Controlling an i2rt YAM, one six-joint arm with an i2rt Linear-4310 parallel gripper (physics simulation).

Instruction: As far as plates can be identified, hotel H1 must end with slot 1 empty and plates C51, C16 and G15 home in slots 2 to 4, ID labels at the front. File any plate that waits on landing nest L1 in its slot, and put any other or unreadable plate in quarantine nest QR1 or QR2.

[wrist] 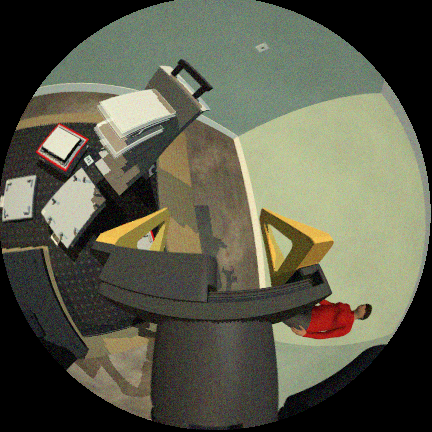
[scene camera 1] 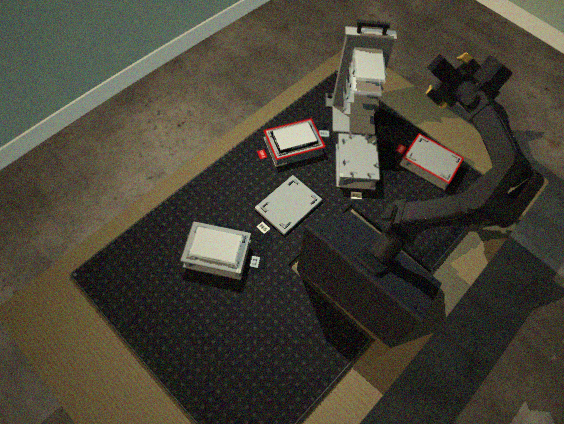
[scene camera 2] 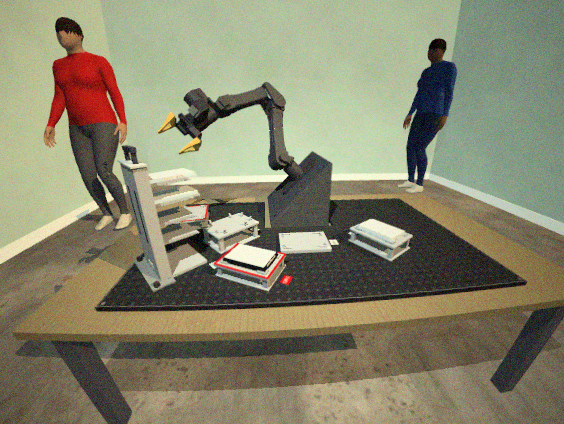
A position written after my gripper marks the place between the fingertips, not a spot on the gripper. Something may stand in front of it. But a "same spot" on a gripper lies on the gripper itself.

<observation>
my gripper: wrist; scene camera 1 444, 73; scene camera 2
same spot on my gripper: (wrist: 182, 276) = (scene camera 2: 190, 126)
</observation>
